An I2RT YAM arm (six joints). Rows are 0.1 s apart.
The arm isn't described. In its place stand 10 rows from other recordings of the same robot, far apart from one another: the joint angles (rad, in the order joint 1, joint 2, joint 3, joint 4, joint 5, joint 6), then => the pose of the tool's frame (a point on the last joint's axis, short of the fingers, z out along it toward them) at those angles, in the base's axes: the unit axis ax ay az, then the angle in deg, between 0 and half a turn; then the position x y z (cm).
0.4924, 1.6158, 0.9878, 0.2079, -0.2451, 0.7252 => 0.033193 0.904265 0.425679 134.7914 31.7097 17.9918 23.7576
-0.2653, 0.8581, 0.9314, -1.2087, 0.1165, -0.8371 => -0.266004 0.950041 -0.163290 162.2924 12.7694 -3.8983 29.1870
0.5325, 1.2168, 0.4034, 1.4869, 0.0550, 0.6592 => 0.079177 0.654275 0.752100 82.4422 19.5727 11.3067 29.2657
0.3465, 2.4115, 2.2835, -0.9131, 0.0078, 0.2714 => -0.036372 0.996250 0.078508 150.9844 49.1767 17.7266 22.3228
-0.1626, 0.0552, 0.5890, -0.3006, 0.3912, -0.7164 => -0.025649 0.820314 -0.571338 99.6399 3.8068 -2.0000 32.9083
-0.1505, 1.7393, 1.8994, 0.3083, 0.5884, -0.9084 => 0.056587 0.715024 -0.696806 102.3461 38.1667 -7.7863 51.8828
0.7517, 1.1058, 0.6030, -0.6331, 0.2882, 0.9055 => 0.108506 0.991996 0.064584 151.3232 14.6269 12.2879 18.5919
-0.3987, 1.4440, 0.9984, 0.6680, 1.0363, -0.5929 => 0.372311 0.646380 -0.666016 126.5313 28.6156 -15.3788 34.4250
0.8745, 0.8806, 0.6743, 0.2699, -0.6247, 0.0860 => -0.534401 0.602349 0.592951 117.5633 11.6584 17.1921 33.2158
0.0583, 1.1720, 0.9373, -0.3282, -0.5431, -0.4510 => -0.390661 0.906269 0.161434 119.7251 25.6569 3.3404 30.2412
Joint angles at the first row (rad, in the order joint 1, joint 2, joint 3, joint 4, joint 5, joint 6):
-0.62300, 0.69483, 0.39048, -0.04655, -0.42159, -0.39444
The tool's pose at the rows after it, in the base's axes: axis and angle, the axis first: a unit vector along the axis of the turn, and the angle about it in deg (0 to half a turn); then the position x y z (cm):
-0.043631 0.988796 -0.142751 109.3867 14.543 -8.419 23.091
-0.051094 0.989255 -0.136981 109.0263 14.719 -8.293 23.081
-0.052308 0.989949 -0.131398 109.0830 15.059 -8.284 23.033
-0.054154 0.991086 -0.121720 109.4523 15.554 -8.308 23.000
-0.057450 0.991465 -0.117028 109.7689 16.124 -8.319 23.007
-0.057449 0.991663 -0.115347 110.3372 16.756 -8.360 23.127
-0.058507 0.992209 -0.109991 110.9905 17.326 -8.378 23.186
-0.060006 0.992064 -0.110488 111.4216 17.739 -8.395 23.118
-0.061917 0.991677 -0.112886 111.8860 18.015 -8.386 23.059
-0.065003 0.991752 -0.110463 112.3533 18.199 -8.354 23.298
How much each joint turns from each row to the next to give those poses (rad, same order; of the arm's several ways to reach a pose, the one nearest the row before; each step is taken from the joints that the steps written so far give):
0.00862, -0.01061, -0.00086, -0.00182, -0.01457, 0.00172
0.01104, 0.00566, -0.00077, 0.00978, -0.00580, 0.00131
0.01249, 0.01923, 0.00305, 0.01347, 0.00415, 0.00623
0.01505, 0.03025, 0.00932, 0.01052, 0.00262, 0.00621
0.01848, 0.03217, 0.01041, 0.01571, 0.01015, 0.00276
0.01939, 0.03471, 0.01734, 0.00921, 0.01910, 0.00344
0.01628, 0.03171, 0.01639, 0.00294, 0.01093, 0.00299
0.01187, 0.02306, 0.00676, 0.01046, 0.01253, -0.00144
0.00925, 0.01498, 0.00489, 0.00430, 0.01230, -0.00464
0.00620, 0.00755, 0.01575, -0.01738, 0.00225, -0.00395

